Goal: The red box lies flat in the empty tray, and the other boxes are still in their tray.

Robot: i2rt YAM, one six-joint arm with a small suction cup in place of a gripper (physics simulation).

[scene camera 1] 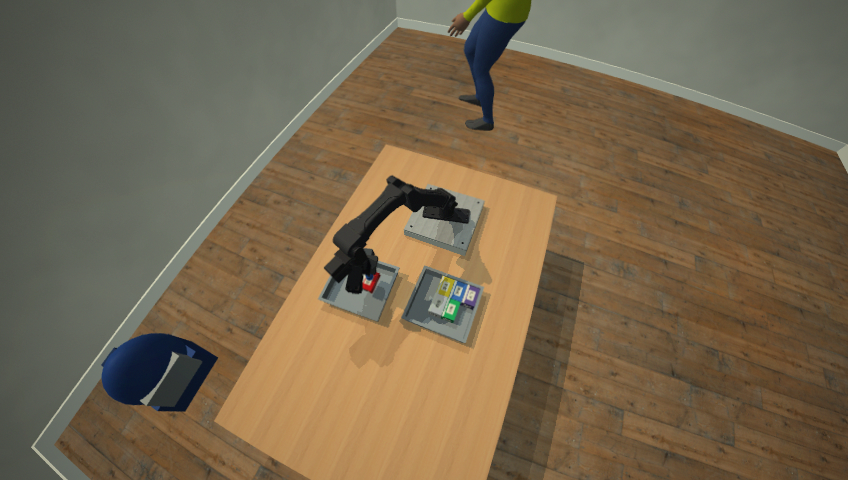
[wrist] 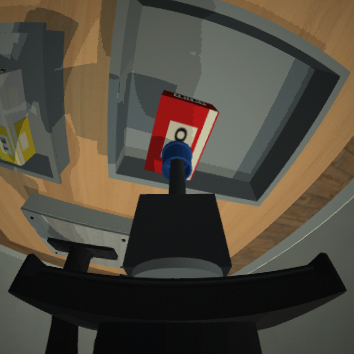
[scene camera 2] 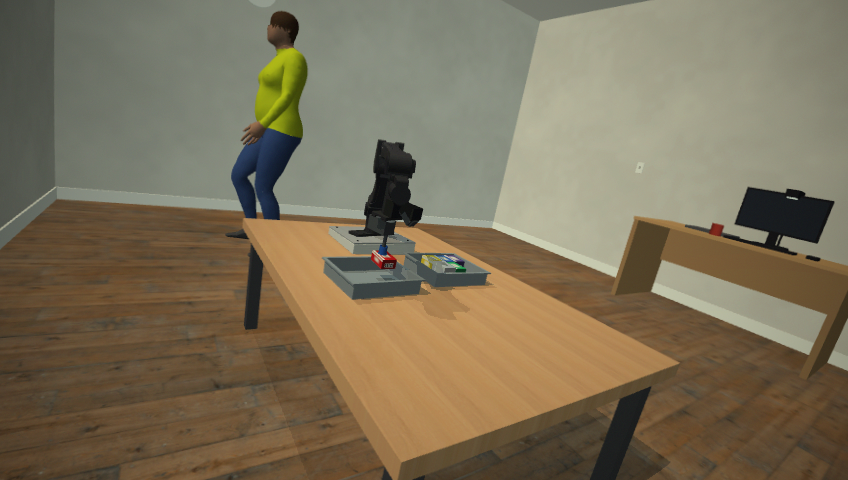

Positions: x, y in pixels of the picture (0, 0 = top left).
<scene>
A grey tray (scene camera 2: 359, 277) rests on the table.
</scene>
